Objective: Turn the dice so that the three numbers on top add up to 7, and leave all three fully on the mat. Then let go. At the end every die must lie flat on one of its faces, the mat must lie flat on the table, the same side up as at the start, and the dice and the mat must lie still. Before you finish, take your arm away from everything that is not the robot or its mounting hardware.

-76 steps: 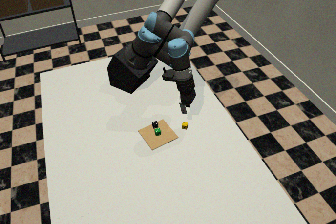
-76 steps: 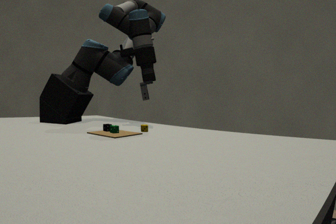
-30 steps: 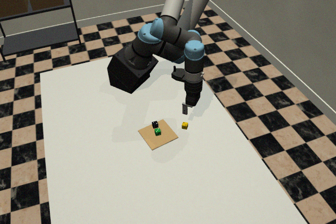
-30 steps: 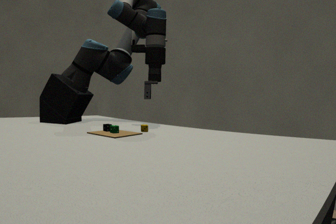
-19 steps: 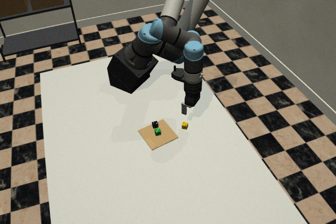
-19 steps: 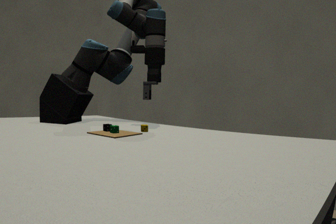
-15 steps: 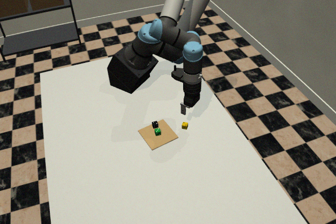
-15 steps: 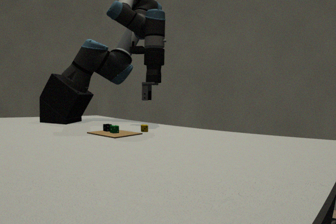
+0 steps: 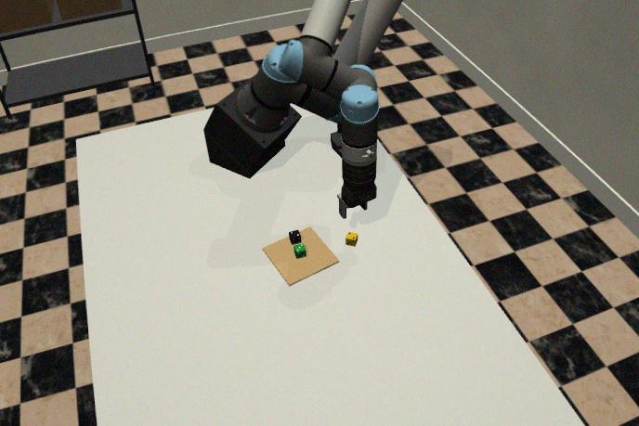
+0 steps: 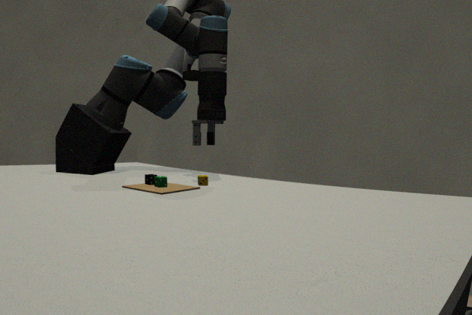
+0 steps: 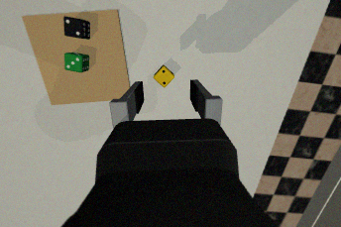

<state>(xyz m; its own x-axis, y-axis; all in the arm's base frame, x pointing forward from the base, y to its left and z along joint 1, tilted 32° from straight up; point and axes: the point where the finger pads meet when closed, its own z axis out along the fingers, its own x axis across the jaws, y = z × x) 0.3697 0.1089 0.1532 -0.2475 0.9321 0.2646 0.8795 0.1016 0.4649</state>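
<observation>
The yellow die is 11 cm below my hand. Round my hand: black die 14 cm to the right, 11 cm below, 4 cm behind; tan mat 14 cm to the right, 12 cm below, 1 cm ahead; green die 14 cm to the right, 11 cm below, 1 cm ahead.
</observation>
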